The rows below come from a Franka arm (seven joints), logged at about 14 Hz.
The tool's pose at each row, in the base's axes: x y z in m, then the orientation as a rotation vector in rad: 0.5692, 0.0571, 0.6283, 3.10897, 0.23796, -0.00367; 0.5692, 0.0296, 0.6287, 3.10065, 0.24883, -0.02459; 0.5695, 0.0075, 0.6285, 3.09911, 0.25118, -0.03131; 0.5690, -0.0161, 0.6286, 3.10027, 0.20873, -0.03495; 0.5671, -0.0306, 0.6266, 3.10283, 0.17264, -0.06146; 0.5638, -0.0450, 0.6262, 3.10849, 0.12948, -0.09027; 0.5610, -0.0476, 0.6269, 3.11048, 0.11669, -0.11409
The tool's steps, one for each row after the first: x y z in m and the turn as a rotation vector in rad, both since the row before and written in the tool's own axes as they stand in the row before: -0.0042, 0.0272, 0.0003, -0.00632, -0.01389, -0.00752; -0.0032, 0.0218, 0.0009, -0.00095, -0.00439, -0.00164; -0.0043, 0.0232, 0.0007, -0.00144, -0.00292, 0.02727; -0.0038, 0.0140, 0.0026, 0.00218, -0.01734, 0.02297; -0.0048, 0.0139, 0.0010, 0.00584, -0.01863, 0.02749; -0.0030, 0.0024, -0.0005, 0.00313, -0.01526, 0.00797
